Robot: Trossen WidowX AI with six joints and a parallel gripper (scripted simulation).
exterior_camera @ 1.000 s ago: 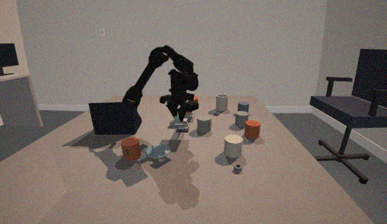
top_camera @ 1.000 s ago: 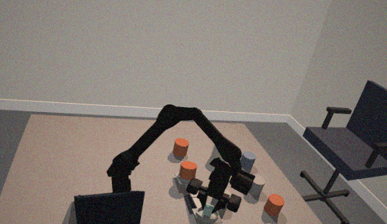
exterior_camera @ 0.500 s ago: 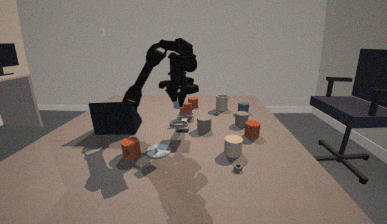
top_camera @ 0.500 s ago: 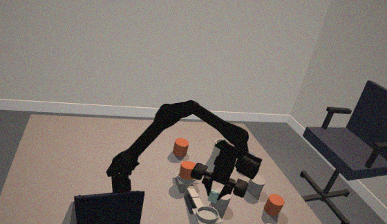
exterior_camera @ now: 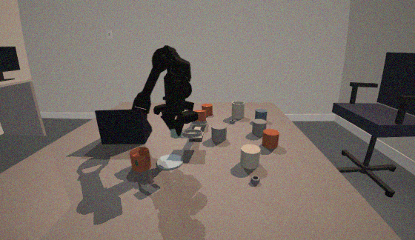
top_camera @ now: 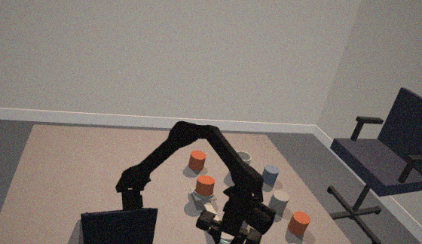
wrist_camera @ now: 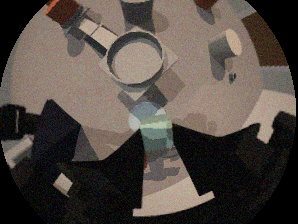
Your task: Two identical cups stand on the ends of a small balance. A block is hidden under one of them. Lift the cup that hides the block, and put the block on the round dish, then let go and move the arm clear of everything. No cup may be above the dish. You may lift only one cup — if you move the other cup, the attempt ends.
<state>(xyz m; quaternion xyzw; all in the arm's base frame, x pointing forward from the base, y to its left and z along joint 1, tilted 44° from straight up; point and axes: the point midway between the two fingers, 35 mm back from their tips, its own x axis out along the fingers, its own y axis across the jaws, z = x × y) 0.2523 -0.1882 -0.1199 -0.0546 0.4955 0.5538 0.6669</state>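
Right now my gripper tip is 3 cm past the round pale dish, 2 cm to the left of it and 10 cm above it. Round my gripper tip: pale green block: 1 cm above; then balance beam: 5 cm ahead, 21 cm to the left, 7 cm below; then balance: 6 cm ahead, 21 cm to the left, 8 cm below.
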